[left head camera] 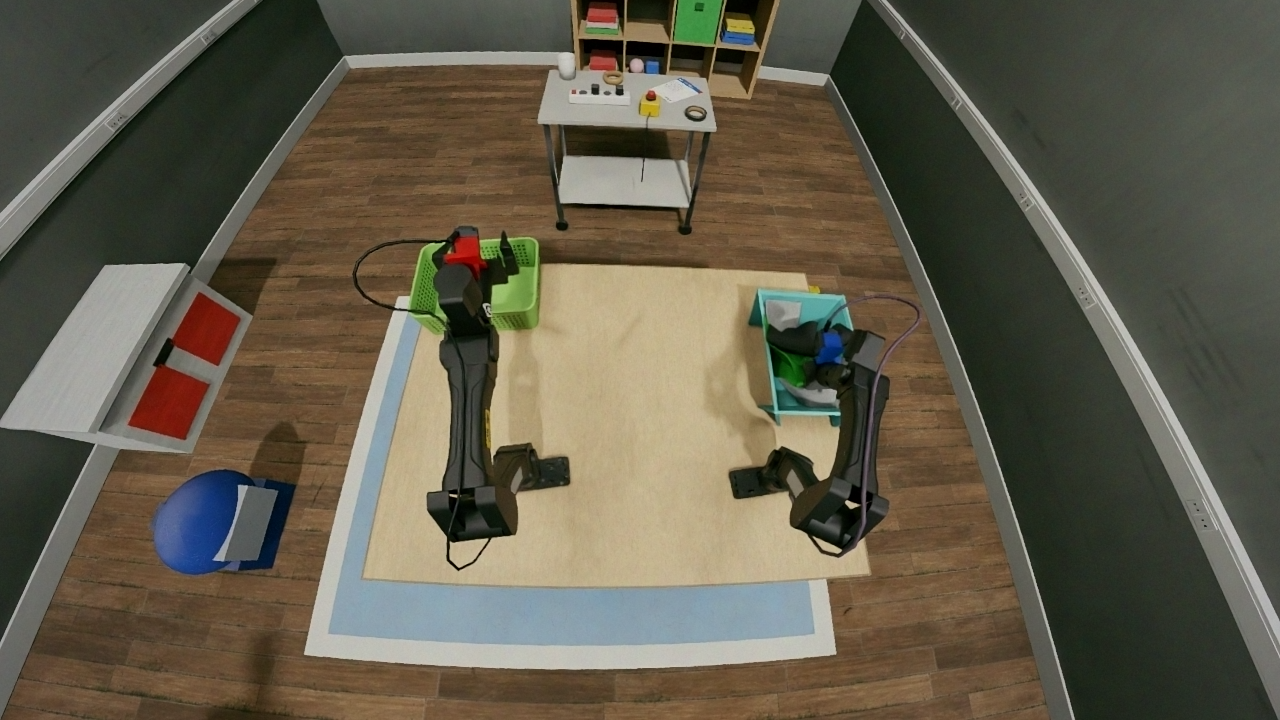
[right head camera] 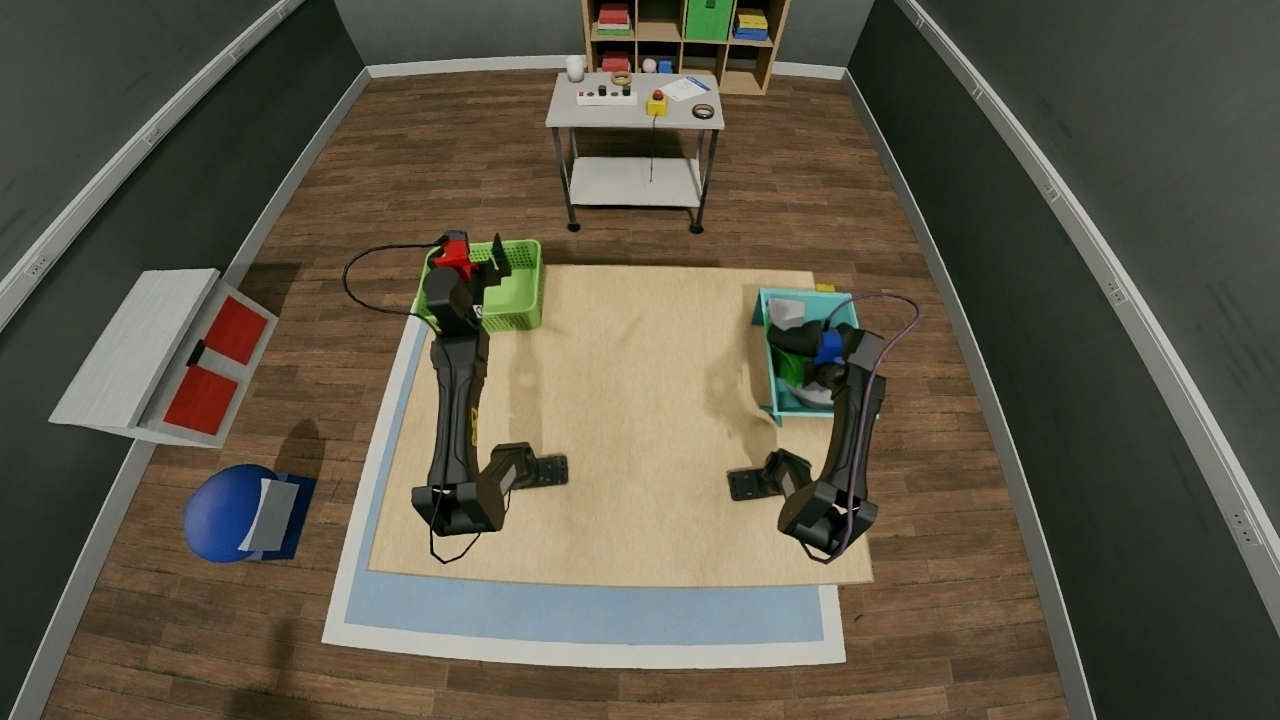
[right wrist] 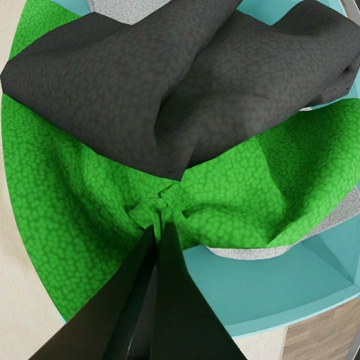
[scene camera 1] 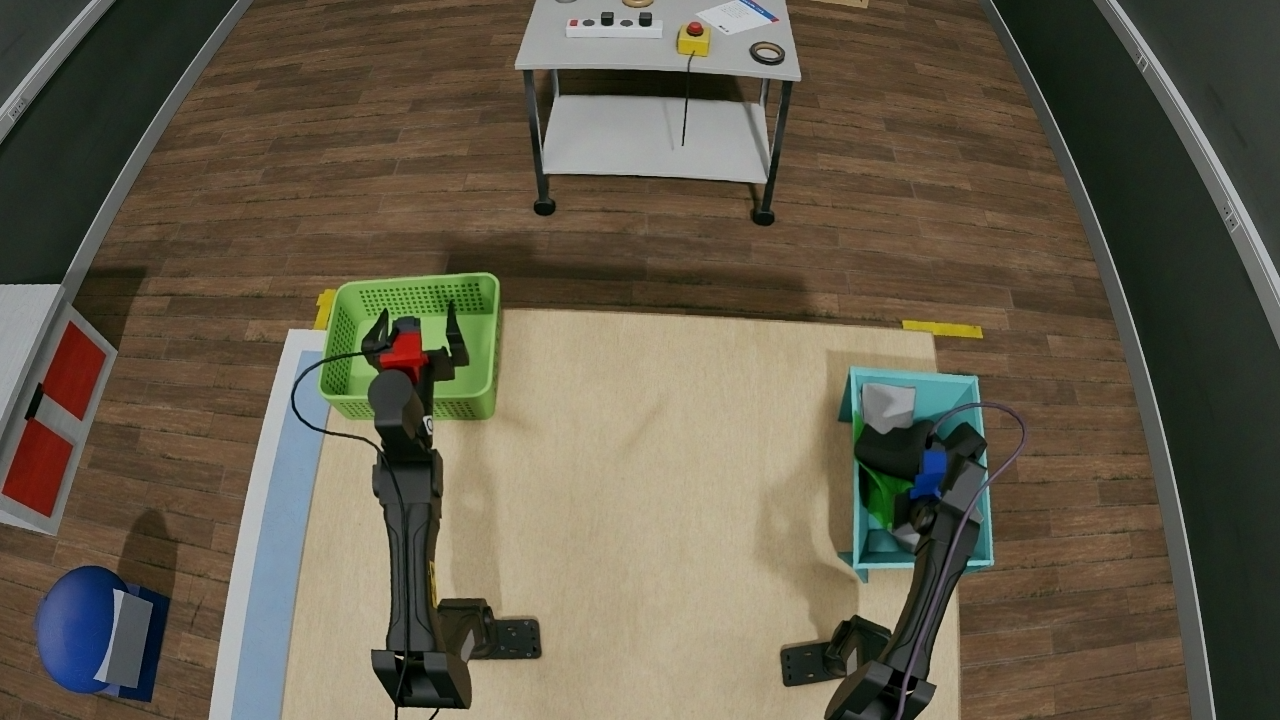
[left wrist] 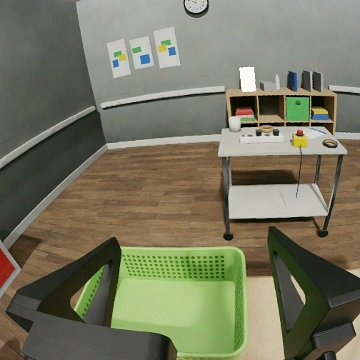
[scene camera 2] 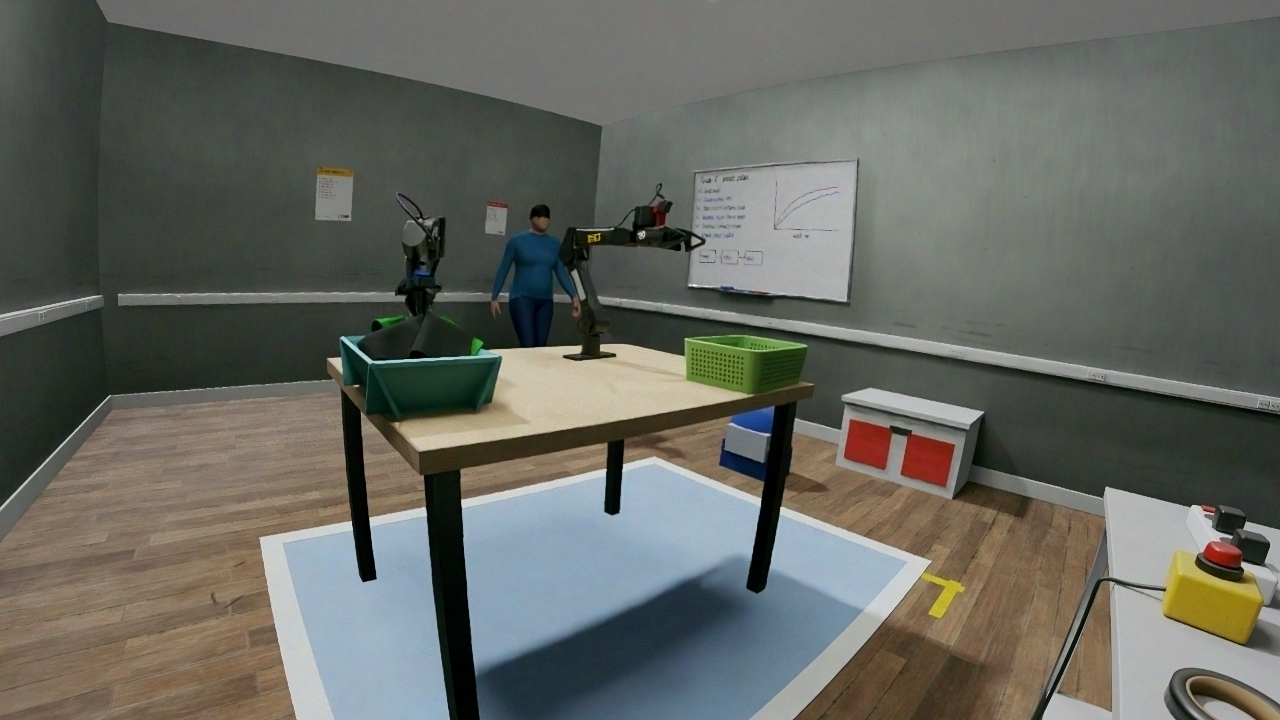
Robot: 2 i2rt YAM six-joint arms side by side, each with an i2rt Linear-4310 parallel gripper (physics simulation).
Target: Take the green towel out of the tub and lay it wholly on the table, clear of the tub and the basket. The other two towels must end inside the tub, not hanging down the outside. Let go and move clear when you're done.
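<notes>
The green towel is partly raised in the teal tub. Its left part overlaps the tub's rim in the right wrist view. My right gripper is shut on a gathered bit of it. The dark grey towel lies draped over the green one, bulging above the rim in scene camera 2. The light grey towel lies underneath in the tub. My left gripper is open and empty, above the green basket.
The green basket is empty and stands at the table's far left corner in scene camera 1. The wooden table lies between basket and tub. A grey cart stands beyond it.
</notes>
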